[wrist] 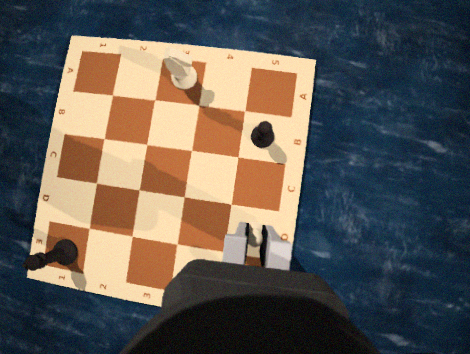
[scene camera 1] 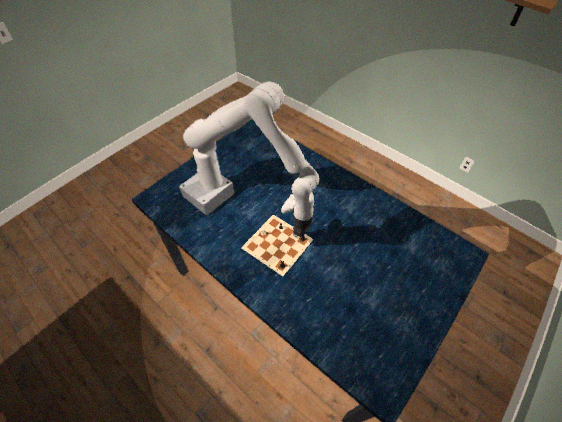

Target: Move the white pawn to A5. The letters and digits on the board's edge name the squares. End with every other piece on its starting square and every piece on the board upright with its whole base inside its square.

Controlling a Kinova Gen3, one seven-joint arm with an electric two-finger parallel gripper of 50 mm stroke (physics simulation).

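Places are measured from the arm's base along level axes (x back, y right, z up), in millimetres.
Pixels of known places: gripper, between the fingertips: (wrist: 254,237) (scene camera 1: 296,235); arm's base, origin of its link: (scene camera 1: 212,182).
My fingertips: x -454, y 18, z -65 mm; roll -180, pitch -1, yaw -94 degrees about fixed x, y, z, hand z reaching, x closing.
Observation:
Ahead of a thing's pixels: the offset from my fingertips to its top centre. "spot": to the spot under its first point. Level surfaces: height alone.
The white pawn {dz +25, dx +3, dy +0 mm} (wrist: 255,236) is between the fingers of my gripper (wrist: 254,237) (scene camera 1: 301,238), which is shut on it over the D5 area; the fingers hide much of it. Whether its base touches the board cannot be told. The chessboard {dz -7, dx +50, dy +73 mm} (wrist: 200,49) (scene camera 1: 262,260) lies flat. Square A5 {spot: dz -7, dx +117, dy -11 mm} (wrist: 271,92) is a brown corner square with no piece on it. A black pawn {dz +25, dx +80, dy -4 mm} (wrist: 262,135) (scene camera 1: 281,226) stands upright on B5, beside A5. A taller white piece {dz +33, dx +129, dy +61 mm} (wrist: 183,77) (scene camera 1: 263,233) stands on A3. A tall black piece {dz +37, dx -22, dy +157 mm} (wrist: 65,251) (scene camera 1: 282,265) stands on E1.
The board lies on a blue table top {dz -13 mm} (scene camera 1: 370,300) (wrist: 390,165). The robot's base (scene camera 1: 207,195) stands on the table, beyond the board's left side in the scene view. The arm reaches over from there, and the gripper body hides part of row E in the wrist view.

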